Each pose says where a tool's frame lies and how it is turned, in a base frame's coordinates. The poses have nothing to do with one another.
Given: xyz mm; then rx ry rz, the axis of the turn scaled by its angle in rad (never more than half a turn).
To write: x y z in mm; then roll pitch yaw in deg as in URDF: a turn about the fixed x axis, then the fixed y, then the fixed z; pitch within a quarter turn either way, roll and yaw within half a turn. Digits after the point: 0 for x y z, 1 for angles.
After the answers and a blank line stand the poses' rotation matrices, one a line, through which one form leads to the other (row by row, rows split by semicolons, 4 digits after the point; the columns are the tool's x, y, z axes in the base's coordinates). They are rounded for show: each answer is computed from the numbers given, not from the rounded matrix.
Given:
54 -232 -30 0.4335 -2.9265 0.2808
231 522 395 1.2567 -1.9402 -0.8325
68 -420 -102 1.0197 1.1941 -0.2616
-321 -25 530 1.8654 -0.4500 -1.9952
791 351 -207 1.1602 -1.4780 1.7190
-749 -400 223 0.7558 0.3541 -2.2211
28 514 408 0.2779 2.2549 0.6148
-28 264 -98 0.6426 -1.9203 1.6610
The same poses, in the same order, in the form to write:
54 -232 -30 -170.6 -11.2 -164.1
231 522 395 125.6 -11.1 -108.4
68 -420 -102 89.3 59.0 39.4
-321 -25 530 81.3 61.5 -96.5
791 351 -207 -89.4 -62.6 -166.8
-749 -400 223 -1.4 38.0 -133.7
28 514 408 139.1 38.8 151.0
-28 264 -98 -98.8 -41.0 -178.5

-0.9434 -0.3012 -0.1391; -0.2693 0.9400 -0.2094; 0.1938 -0.1601 -0.9679
-0.3104 -0.5025 -0.8069; -0.9311 0.3320 0.1514; 0.1918 0.7983 -0.5709
0.3979 0.6549 0.6425; 0.3263 0.5535 -0.7663; -0.8574 0.5146 0.0065
-0.0542 0.0514 -0.9972; -0.4744 -0.8801 -0.0195; -0.8786 0.4721 0.0721
-0.4487 -0.8617 0.2369; -0.1051 -0.2124 -0.9715; 0.8875 -0.4609 0.0048
-0.5443 0.7326 -0.4087; -0.5692 -0.6804 -0.4616; -0.6162 -0.0186 0.7873
-0.6815 0.0077 0.7317; 0.3781 0.8599 0.3431; -0.6265 0.5105 -0.5890
-0.7542 -0.6523 -0.0755; -0.0193 0.1369 -0.9904; 0.6564 -0.7455 -0.1158

